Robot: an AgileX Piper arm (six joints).
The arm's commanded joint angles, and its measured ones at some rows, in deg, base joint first. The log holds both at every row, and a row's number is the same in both.
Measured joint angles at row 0: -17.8, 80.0, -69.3, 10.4, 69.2, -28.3
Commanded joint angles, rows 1 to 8: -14.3, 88.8, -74.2, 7.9, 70.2, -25.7; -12.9, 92.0, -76.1, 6.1, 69.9, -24.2; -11.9, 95.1, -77.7, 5.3, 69.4, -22.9; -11.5, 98.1, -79.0, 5.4, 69.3, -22.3; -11.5, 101.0, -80.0, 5.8, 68.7, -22.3; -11.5, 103.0, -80.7, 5.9, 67.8, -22.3; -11.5, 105.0, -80.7, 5.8, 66.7, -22.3; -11.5, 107.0, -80.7, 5.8, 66.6, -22.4
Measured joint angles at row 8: -11.6, 104.6, -80.6, 6.1, 67.3, -22.4
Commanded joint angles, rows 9 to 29: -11.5, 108.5, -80.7, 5.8, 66.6, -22.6; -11.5, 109.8, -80.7, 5.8, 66.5, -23.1; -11.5, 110.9, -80.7, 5.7, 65.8, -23.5; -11.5, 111.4, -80.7, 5.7, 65.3, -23.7; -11.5, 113.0, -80.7, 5.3, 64.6, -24.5; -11.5, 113.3, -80.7, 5.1, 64.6, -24.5; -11.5, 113.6, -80.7, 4.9, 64.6, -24.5; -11.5, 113.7, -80.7, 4.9, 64.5, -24.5; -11.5, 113.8, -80.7, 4.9, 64.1, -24.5; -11.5, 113.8, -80.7, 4.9, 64.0, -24.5; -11.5, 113.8, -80.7, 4.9, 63.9, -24.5; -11.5, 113.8, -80.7, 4.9, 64.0, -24.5; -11.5, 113.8, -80.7, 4.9, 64.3, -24.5; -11.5, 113.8, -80.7, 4.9, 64.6, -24.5; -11.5, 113.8, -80.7, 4.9, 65.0, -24.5; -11.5, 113.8, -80.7, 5.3, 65.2, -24.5; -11.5, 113.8, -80.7, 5.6, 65.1, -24.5; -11.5, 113.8, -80.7, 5.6, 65.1, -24.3; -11.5, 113.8, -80.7, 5.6, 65.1, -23.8; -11.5, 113.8, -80.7, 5.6, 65.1, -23.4; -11.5, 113.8, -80.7, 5.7, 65.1, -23.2
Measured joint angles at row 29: -11.6, 113.4, -80.6, 5.2, 64.5, -23.6
